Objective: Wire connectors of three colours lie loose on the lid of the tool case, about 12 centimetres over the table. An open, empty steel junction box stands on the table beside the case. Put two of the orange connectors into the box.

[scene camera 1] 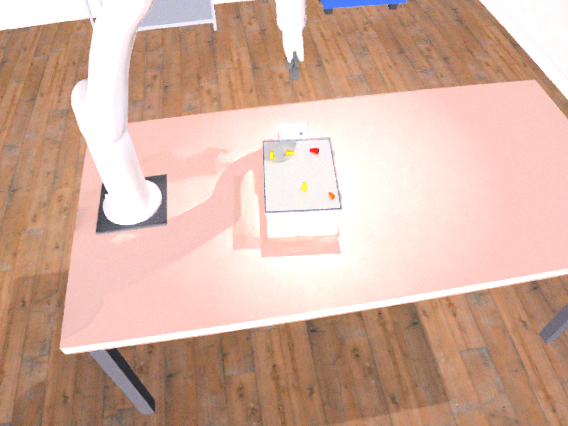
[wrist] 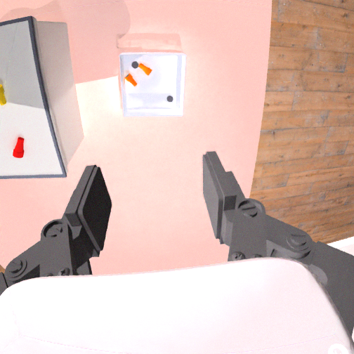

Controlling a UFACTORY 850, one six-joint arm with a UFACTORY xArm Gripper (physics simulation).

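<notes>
Two orange connectors lie in the junction box [scene camera 1: 285, 131] [wrist: 153, 109]: one orange connector [wrist: 145, 69] beside a dark round spot on its floor, the other orange connector [wrist: 131, 80] near its left wall in the wrist view. Another orange connector [scene camera 1: 331, 195] lies on the case lid [scene camera 1: 285, 195] [wrist: 20, 167] near its front right corner. Yellow connectors [scene camera 1: 272, 155] [scene camera 1: 290, 152] [scene camera 1: 304, 186] and a red connector [scene camera 1: 314, 150] [wrist: 19, 147] also lie on the lid. My gripper [scene camera 1: 294, 78] [wrist: 153, 178] is open and empty, high above the table's back part.
The tool case [scene camera 1: 302, 224] [wrist: 62, 90] stands right next to the box, on the pink table [scene camera 1: 425, 200] [wrist: 165, 140]. The arm's base [scene camera 1: 132, 202] stands at the table's left. The table's back edge and the wood floor [wrist: 310, 100] show at the right of the wrist view.
</notes>
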